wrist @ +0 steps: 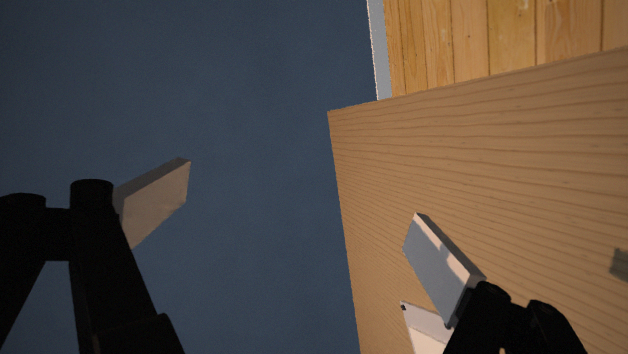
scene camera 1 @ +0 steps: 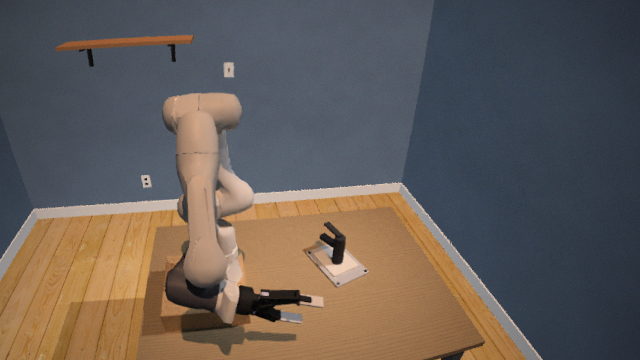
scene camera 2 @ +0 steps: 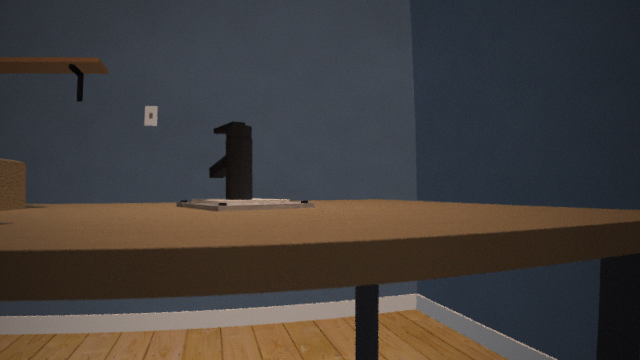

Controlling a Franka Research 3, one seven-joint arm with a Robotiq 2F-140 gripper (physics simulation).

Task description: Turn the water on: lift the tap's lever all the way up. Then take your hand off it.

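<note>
A black tap [scene camera 1: 338,250] [scene camera 2: 239,165] stands upright on a pale base plate [scene camera 1: 345,280] [scene camera 2: 265,205] on the table. Its lever [scene camera 1: 334,230] [scene camera 2: 226,128] sticks out from the top of the body, above the spout [scene camera 1: 328,240] [scene camera 2: 218,168], and looks close to level in scene camera 2. My gripper [scene camera 1: 312,310] [wrist: 301,207] is open, with nothing between its fingers. It hangs over the table, apart from the tap and nearer to scene camera 1. A corner of the plate [wrist: 426,320] shows low in the wrist view; the lever does not show there.
The wooden table [scene camera 1: 400,310] [scene camera 2: 375,220] [wrist: 500,165] carries the tap. A wooden block [scene camera 1: 171,320] [scene camera 2: 11,185] is under the arm's base. A wall shelf [scene camera 1: 125,43] [scene camera 2: 50,65] hangs on the blue wall behind.
</note>
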